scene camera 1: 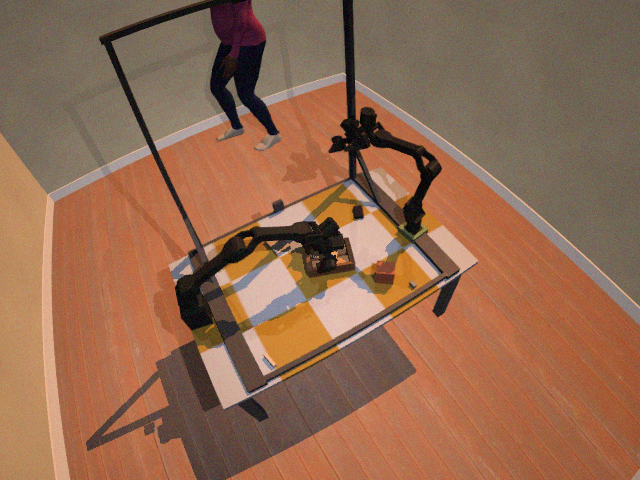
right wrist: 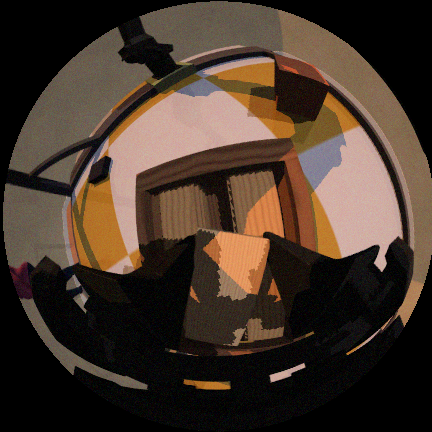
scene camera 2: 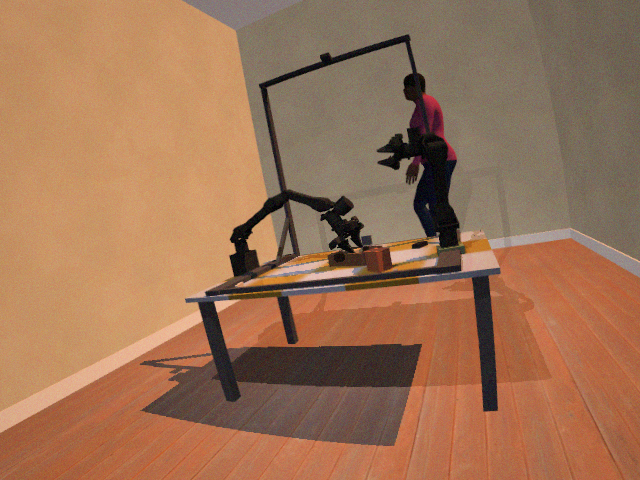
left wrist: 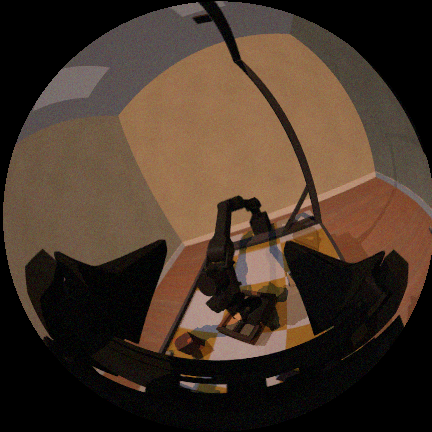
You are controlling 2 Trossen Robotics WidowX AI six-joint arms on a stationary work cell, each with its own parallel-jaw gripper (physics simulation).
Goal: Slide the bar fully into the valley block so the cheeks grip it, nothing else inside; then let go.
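Frame: origin at the left arm's base, x ahead, y left, z up, level; metres.
Where they show: left gripper, fingertip midpoint: point(scene camera 1: 336, 151) point(scene camera 2: 377, 157) point(left wrist: 227, 247); right gripper, fingertip midpoint: point(scene camera 1: 336, 255) point(right wrist: 229, 239) point(scene camera 2: 358, 251) point(left wrist: 239, 319); left arm's base, link origin: point(scene camera 1: 413, 227) point(right wrist: 166, 71) point(scene camera 2: 449, 245); right arm's base, link origin: point(scene camera 1: 190, 304) point(scene camera 2: 242, 252) point(left wrist: 257, 216).
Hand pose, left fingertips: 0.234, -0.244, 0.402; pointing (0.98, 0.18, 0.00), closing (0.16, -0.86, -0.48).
Note:
Each offset is from my left fingertips to the centre of the thing, as dx, dy, dz.
A brown wooden box-like block @(+0.158, +0.126, -0.406) point(scene camera 1: 336, 270) point(scene camera 2: 354, 259) point(left wrist: 235, 335) point(right wrist: 215, 159) stands mid-table with pale ribbed pieces and a dark gap inside its rim; it appears to be the valley block. My right gripper point(scene camera 1: 325, 265) point(scene camera 2: 351, 249) point(right wrist: 229, 239) is over it, shut on a pale ribbed wooden piece @(+0.170, +0.118, -0.382) point(right wrist: 240, 255), apparently the bar. The piece overlaps the near part of the block in the right wrist view; its depth inside cannot be told, and its lower end is hidden. My left gripper point(scene camera 1: 336, 137) point(scene camera 2: 379, 156) is open and empty, high above the table's back right.
A red-brown block @(+0.034, +0.342, -0.395) point(scene camera 1: 385, 272) point(scene camera 2: 377, 258) point(left wrist: 192, 344) point(right wrist: 300, 90) stands right of the box. A small dark block @(-0.118, -0.007, -0.423) point(scene camera 1: 358, 211) point(right wrist: 101, 170) lies behind it. A small grey block @(+0.164, -0.275, -0.401) point(scene camera 1: 278, 205) is at the back edge. Frame posts rise behind; a person point(scene camera 1: 238, 31) stands beyond.

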